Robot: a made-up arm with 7 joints.
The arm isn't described. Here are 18 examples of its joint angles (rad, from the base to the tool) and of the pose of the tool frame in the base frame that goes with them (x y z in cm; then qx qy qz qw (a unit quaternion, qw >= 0)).
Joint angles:
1: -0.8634 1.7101 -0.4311 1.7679 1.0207 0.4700 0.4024
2: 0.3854 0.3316 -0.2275 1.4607 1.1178 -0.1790 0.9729
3: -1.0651 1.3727 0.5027 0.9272 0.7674 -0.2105 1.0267
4: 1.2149 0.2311 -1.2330 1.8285 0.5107 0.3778 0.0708
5: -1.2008 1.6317 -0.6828 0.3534 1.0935 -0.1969 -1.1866
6: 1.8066 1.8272 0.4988 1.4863 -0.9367 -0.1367 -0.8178
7: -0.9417 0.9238 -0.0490 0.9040 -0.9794 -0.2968 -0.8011
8: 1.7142 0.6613 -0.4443 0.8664 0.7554 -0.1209 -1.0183
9: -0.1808 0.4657 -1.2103 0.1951 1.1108 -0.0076 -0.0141
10: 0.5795 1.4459 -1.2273 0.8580 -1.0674 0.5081 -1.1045
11: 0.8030 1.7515 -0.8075 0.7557 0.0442 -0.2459 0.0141
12: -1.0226 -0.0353 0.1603 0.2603 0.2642 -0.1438 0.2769
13: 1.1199 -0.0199 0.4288 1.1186 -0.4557 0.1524 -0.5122
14: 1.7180 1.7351 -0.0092 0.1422 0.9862 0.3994 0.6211
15: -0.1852 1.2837 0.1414 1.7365 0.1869 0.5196 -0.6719
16: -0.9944 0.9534 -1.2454 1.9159 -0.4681 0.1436 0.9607
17: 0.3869 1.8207 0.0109 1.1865 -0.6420 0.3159 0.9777
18: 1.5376 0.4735 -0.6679 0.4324 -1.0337 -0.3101 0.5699
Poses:
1: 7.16 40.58 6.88 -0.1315 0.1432 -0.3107 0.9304
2: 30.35 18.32 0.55 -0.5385 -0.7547 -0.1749 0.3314
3: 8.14 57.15 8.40 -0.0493 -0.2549 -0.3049 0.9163
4: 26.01 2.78 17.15 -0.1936 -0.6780 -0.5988 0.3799
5: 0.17 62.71 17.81 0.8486 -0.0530 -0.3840 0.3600
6: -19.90 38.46 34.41 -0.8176 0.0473 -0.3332 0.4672
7: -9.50 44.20 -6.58 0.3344 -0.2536 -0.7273 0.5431
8: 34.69 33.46 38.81 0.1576 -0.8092 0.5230 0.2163
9: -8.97 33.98 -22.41 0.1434 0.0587 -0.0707 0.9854
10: 12.48 50.87 8.18 -0.7195 0.1489 0.6738 0.0787
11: 7.99 58.91 27.78 0.6707 -0.2892 -0.3080 0.6096
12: -39.03 12.83 -8.36 -0.0330 0.2693 0.2287 0.9349
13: 38.26 20.06 20.74 0.3080 -0.7615 0.3282 0.4664
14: -7.63 63.40 20.75 0.0220 -0.8577 0.4510 0.2457
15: 15.66 37.84 14.60 0.6388 -0.5286 -0.1394 0.5414
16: -16.85 19.59 3.81 -0.6548 0.1636 -0.6205 0.3993
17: 13.93 47.43 38.12 0.6237 0.0175 -0.3177 0.7139
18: 45.90 28.15 28.14 0.4730 -0.3466 -0.6383 0.4987
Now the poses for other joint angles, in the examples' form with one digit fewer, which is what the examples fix.
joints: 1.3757 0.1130 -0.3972 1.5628 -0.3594 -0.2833 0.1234
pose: 29.1 8.7 34.7 -0.181 0.934 0.303 0.051
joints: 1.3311 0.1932 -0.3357 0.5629 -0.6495 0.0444 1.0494
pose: 47.1 18.2 22.2 0.079 -0.448 -0.595 0.662
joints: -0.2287 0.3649 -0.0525 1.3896 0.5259 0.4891 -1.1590
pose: 10.1 22.8 -10.4 0.472 -0.240 0.228 0.817
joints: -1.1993 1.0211 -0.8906 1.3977 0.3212 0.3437 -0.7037
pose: -21.4 33.1 2.0 0.148 0.151 -0.505 0.837
